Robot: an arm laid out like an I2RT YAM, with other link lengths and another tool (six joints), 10 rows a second.
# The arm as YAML. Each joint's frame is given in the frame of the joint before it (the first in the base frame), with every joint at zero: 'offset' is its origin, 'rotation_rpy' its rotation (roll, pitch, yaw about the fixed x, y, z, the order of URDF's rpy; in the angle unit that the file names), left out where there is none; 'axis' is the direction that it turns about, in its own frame. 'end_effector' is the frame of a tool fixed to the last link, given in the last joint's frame.
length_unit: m
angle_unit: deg
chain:
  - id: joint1
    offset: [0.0, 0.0, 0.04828]
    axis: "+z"
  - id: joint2
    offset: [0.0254, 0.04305, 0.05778]
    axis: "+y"
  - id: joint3
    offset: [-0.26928, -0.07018, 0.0]
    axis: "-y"
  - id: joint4
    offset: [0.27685, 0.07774, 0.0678]
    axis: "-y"
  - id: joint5
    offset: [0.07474, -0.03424, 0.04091]
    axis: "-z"
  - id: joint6
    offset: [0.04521, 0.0, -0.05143]
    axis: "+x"
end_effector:
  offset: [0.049, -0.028, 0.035]
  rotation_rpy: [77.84, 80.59, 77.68]
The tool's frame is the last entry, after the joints.
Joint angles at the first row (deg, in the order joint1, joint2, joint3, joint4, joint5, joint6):
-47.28, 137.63, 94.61, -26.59, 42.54, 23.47
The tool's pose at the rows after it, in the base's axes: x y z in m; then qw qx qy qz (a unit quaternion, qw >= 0):
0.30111, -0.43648, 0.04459, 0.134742, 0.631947, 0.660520, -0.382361
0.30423, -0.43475, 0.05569, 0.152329, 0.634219, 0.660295, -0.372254
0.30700, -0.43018, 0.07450, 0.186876, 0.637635, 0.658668, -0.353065
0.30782, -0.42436, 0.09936, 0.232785, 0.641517, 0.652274, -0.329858
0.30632, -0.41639, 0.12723, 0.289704, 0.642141, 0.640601, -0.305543
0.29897, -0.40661, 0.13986, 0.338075, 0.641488, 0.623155, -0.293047
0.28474, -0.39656, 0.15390, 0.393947, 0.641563, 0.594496, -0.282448
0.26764, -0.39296, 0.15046, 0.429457, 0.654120, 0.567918, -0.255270
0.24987, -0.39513, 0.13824, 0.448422, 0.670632, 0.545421, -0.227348
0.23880, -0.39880, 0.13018, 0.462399, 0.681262, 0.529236, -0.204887
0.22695, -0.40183, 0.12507, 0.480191, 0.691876, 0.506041, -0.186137
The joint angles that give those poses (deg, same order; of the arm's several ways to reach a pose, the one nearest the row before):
-47.15, 137.27, 94.67, -26.52, 42.04, 23.42
-46.88, 135.34, 93.85, -25.82, 40.70, 23.46
-46.55, 131.40, 91.24, -23.47, 38.13, 23.40
-46.35, 126.23, 87.77, -20.19, 35.07, 23.53
-46.20, 120.12, 83.16, -15.32, 31.87, 23.62
-46.22, 115.20, 76.97, -8.33, 30.26, 23.86
-46.78, 109.55, 69.67, 0.25, 28.84, 24.38
-48.35, 106.49, 64.02, 6.53, 25.65, 26.92
-50.60, 105.47, 59.98, 11.20, 22.13, 29.69
-52.35, 105.25, 57.88, 14.32, 19.24, 31.72
-54.05, 104.82, 55.74, 17.89, 17.04, 34.09

